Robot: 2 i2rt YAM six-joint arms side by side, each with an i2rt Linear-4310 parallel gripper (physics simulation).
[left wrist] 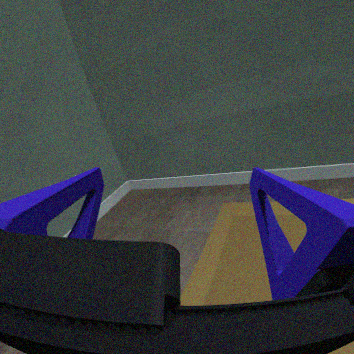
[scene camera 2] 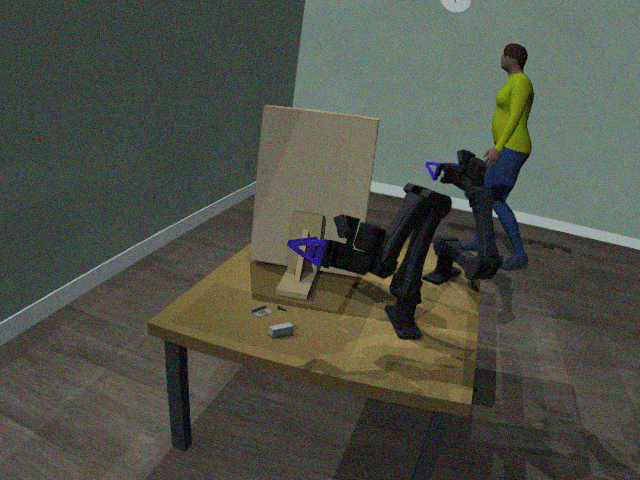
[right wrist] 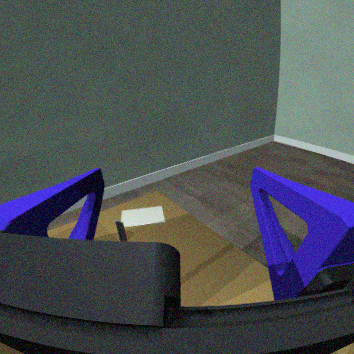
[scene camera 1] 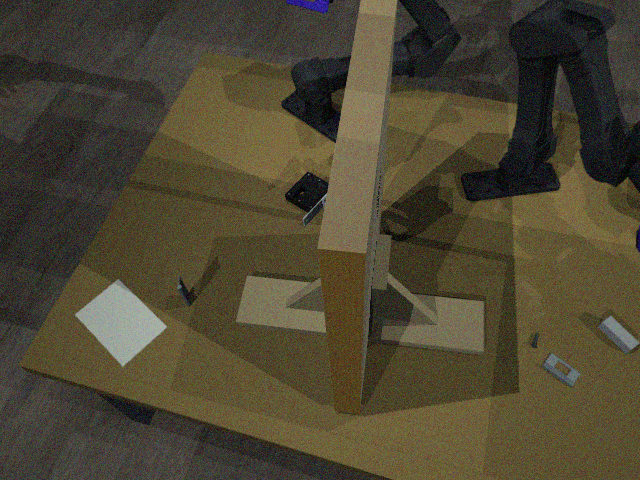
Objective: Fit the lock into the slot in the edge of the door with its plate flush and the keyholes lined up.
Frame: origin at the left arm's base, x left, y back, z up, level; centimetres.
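Seen in the pictures: left gripper, fingertip midpoint: (left wrist: 176, 175) (scene camera 2: 290, 243); right gripper, fingertip midpoint: (scene camera 2: 434, 163) (right wrist: 176, 175); left arm's base at its link origin: (scene camera 2: 402, 322) (scene camera 1: 509, 183); right arm's base at its link origin: (scene camera 2: 442, 275) (scene camera 1: 319, 117).
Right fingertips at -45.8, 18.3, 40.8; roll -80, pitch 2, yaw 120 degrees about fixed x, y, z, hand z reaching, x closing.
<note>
Pixels of each thing's top centre, then the offset from my right fingertips to it, as dx, dy, dz.
- door at its top centre: (scene camera 1: 364, 100) (scene camera 2: 321, 111) +8.7, -44.7, +15.3
- lock at its top centre: (scene camera 1: 310, 189) +2.7, -15.0, -38.2
- white sheet at its top centre: (scene camera 1: 120, 320) (right wrist: 141, 215) -37.4, -39.2, -40.7
- small dark upright piece at its top centre: (scene camera 1: 179, 282) (right wrist: 118, 220) -24.1, -36.5, -33.2
- slotted plate at its top centre: (scene camera 1: 562, 368) (scene camera 2: 262, 309) +42.5, -60.1, -39.8
- pin at its top centre: (scene camera 1: 536, 338) +39.8, -54.1, -39.8
- silver block at its top centre: (scene camera 1: 620, 332) (scene camera 2: 281, 326) +54.3, -55.4, -38.6
The door (scene camera 1: 356, 134) (scene camera 2: 317, 170) is an upright light wooden panel held in a wooden stand. The lock (scene camera 1: 306, 191) shows in scene camera 1 as a black case with a thin silver plate, on the table left of the door and partly hidden behind it. No slot or keyhole can be made out in the door. My left gripper (scene camera 2: 306, 250) (left wrist: 176, 175) is open and empty, raised in front of the door's stand in scene camera 2. My right gripper (scene camera 2: 433, 169) (right wrist: 176, 175) is open and empty, high up to the right of the door in scene camera 2.
The stand's feet (scene camera 1: 279, 315) (scene camera 1: 460, 330) reach out on both sides of the door. A white sheet (scene camera 1: 121, 322) (right wrist: 142, 216) and a small dark upright piece (scene camera 1: 183, 291) (right wrist: 121, 231) are at the left. A slotted plate (scene camera 1: 551, 362), a pin (scene camera 1: 535, 339) and a silver block (scene camera 1: 618, 334) (scene camera 2: 280, 330) lie across the door.
</note>
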